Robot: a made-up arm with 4 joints.
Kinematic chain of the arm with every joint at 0, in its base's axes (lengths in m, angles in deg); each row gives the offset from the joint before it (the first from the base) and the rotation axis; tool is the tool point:
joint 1: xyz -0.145 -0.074 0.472 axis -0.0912 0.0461 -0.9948
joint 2: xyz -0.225 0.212 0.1 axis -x
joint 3: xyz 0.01 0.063 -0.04 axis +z
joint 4: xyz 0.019 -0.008 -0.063 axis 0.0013 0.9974 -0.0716
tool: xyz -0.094 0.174 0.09
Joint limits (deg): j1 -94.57..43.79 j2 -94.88..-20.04 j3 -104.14..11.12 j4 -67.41..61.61
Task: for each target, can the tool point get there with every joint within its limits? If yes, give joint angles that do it. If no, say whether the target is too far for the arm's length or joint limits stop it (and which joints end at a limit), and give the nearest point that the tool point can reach.
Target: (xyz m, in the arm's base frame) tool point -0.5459 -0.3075 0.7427
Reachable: yes | joints -78.29 -56.89 -6.28 -4.35
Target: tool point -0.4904 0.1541 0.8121
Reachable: yes | joints -19.25 -77.26 -26.18 -28.83
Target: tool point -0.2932 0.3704 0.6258
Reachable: yes | joints -6.69 -40.71 -74.44 -51.16
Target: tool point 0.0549 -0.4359 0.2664
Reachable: no: joint limits stop it (at a limit: joint 1, joint 3, joint 4) | nearest point -0.3105 -0.1654 0.5457 | short by 0.534 m
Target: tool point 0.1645 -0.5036 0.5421
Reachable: no: joint limits stop it (at a limit: joint 1, joint 2, joint 3) | nearest point -0.2872 -0.4078 0.7553 | short by 0.509 m
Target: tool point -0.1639 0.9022 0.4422
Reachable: no: too far | nearest point -0.1515 0.5105 0.5072 | short by 0.397 m
